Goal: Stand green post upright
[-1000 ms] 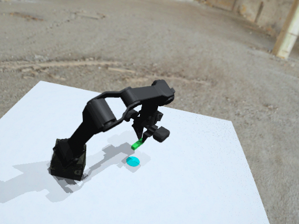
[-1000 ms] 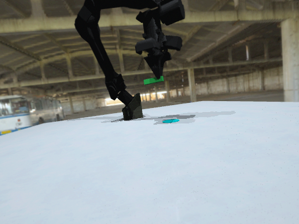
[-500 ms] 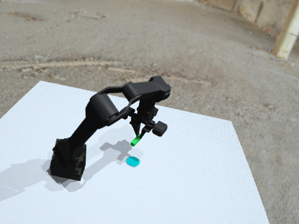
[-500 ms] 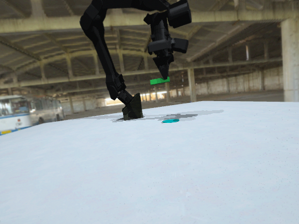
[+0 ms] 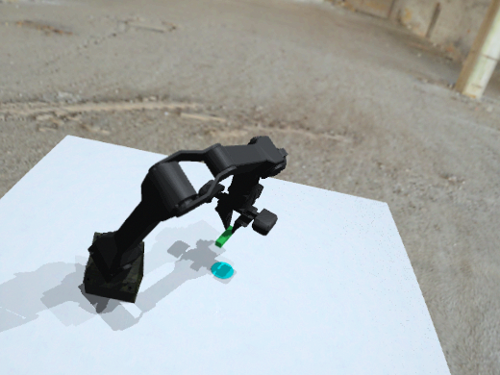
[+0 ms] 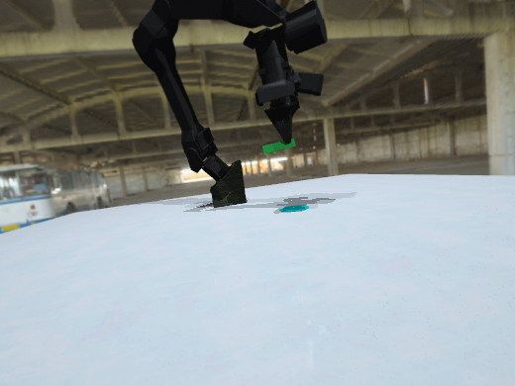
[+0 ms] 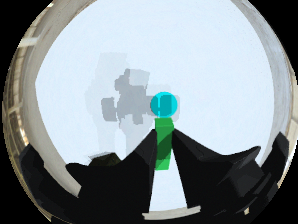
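Now: the cyan circle 130 mm below my gripper tip and 10 mm to the right of it. Also, from my gripper tip: green post 20 mm to the right, 10 mm behind.
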